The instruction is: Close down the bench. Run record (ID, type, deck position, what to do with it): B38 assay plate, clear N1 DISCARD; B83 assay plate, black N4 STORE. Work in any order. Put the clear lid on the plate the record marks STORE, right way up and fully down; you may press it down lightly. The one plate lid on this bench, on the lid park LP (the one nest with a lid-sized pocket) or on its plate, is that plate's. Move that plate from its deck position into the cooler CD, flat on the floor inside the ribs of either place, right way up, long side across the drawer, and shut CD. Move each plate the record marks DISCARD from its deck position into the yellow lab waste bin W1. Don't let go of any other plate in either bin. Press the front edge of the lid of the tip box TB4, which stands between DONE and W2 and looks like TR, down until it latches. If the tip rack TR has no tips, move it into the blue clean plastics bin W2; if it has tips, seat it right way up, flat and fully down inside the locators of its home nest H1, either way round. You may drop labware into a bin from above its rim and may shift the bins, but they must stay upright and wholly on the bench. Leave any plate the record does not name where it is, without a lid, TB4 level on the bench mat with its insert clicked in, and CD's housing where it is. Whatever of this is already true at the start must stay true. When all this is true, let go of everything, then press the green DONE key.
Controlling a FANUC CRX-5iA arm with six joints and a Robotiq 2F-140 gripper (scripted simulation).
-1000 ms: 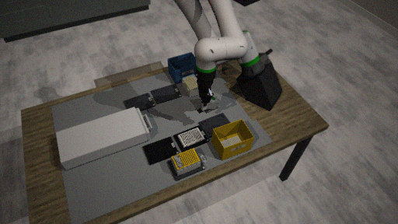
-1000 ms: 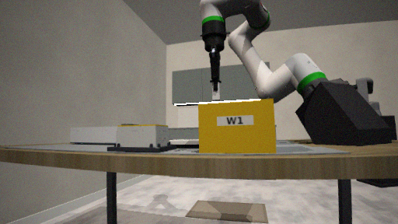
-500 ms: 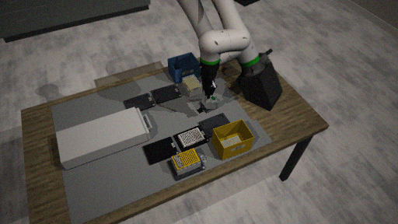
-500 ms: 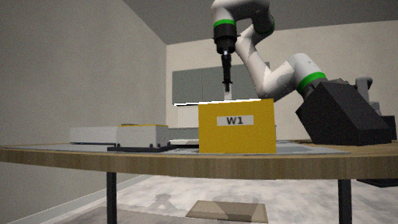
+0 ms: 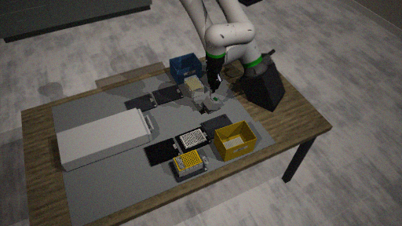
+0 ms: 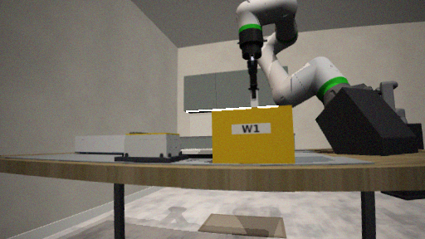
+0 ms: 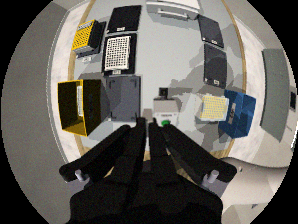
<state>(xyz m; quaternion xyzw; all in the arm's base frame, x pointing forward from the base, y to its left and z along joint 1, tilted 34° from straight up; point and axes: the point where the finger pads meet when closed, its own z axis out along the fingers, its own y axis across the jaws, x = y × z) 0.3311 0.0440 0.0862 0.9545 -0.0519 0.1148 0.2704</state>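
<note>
The DONE key block is 50 mm behind my hand, 40 mm to the right of it and 150 mm below it. From my hand the other things lie so: yellow bin W1: 50 mm ahead, 250 mm to the left, 170 mm below; then clear plate: 50 mm ahead, 250 mm to the left, 190 mm below; then pale well plate: 190 mm ahead, 70 mm to the left, 190 mm below.
</note>
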